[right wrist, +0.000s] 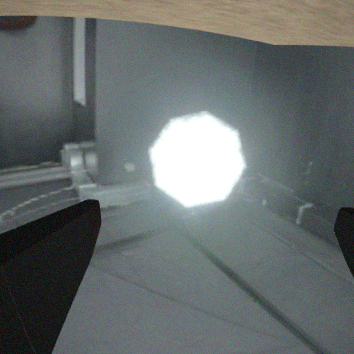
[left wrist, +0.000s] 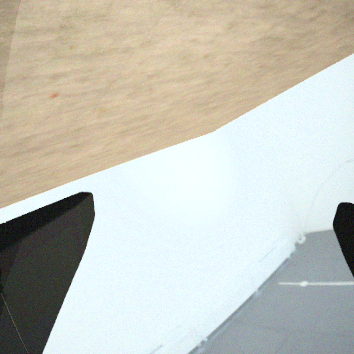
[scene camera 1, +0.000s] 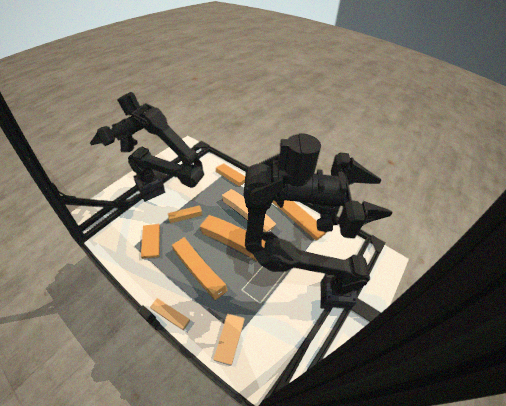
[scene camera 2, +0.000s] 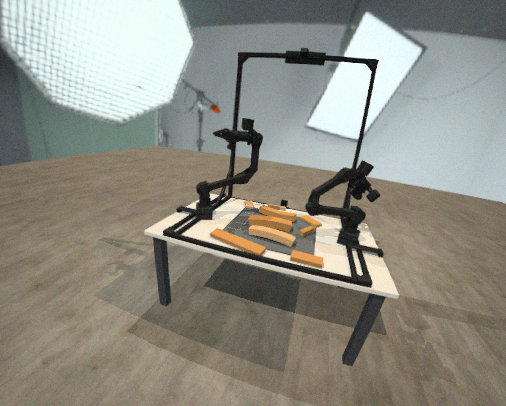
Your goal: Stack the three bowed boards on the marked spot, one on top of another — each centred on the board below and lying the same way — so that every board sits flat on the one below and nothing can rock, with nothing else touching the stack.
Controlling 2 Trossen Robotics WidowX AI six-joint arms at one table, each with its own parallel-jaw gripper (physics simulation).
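Where they show: left gripper, fingertip midpoint: (left wrist: 218, 209) (scene camera 1: 96, 141) (scene camera 2: 371, 190); right gripper, fingertip midpoint: (right wrist: 221, 216) (scene camera 1: 386, 196) (scene camera 2: 213, 133); left arm's base, origin of the base link: (scene camera 1: 147, 178) (scene camera 2: 350, 230); right arm's base, origin of the base link: (scene camera 1: 341, 286) (scene camera 2: 204, 205).
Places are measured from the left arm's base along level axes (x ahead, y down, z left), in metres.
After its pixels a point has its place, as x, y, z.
Note:
Three orange bowed boards lie apart on the grey mat (scene camera 1: 175, 265) {0.399, 0.068, -0.068}: one (scene camera 1: 200, 268) {0.477, 0.029, -0.007} (scene camera 2: 277, 214) {0.449, 0.037, 0.017}, a middle one (scene camera 1: 227, 236) {0.425, 0.014, 0.132} (scene camera 2: 270, 222) {0.408, 0.024, 0.185}, and a third (scene camera 1: 247, 210) {0.362, 0.019, 0.262} (scene camera 2: 271, 235) {0.336, 0.035, 0.299}. In scene camera 2 their middles look higher than their ends. The marked spot, a thin pale outline (scene camera 1: 251, 296) {0.637, 0.068, 0.087}, is partly hidden by the right arm in scene camera 1. My left gripper (scene camera 1: 95, 142) {-0.045, -0.220, -0.139} (scene camera 2: 366, 196) {-0.045, -0.220, -0.139} (left wrist: 218, 209) {-0.045, -0.220, -0.139} is open and empty, raised off to the side of the boards. My right gripper (scene camera 1: 385, 197) {0.783, -0.424, 0.282} (scene camera 2: 216, 133) {0.783, -0.424, 0.282} (right wrist: 221, 216) {0.783, -0.424, 0.282} is open and empty, high and pointing away from the boards.
A long orange board (scene camera 1: 302, 219) {0.498, 0.047, 0.429} (scene camera 2: 237, 241) {0.440, 0.049, 0.447} lies beyond the third bowed board in scene camera 1. Shorter orange blocks (scene camera 1: 231, 174) {0.133, 0.048, 0.336} (scene camera 1: 185, 214) {0.233, 0.042, 0.061} (scene camera 1: 150, 241) {0.269, 0.052, -0.105} (scene camera 1: 170, 314) {0.555, 0.056, -0.163} (scene camera 1: 229, 340) {0.722, 0.054, -0.053} lie around the bowed boards. Black frame rails edge the table (scene camera 2: 155, 231) {0.834, 0.074, 0.639}.

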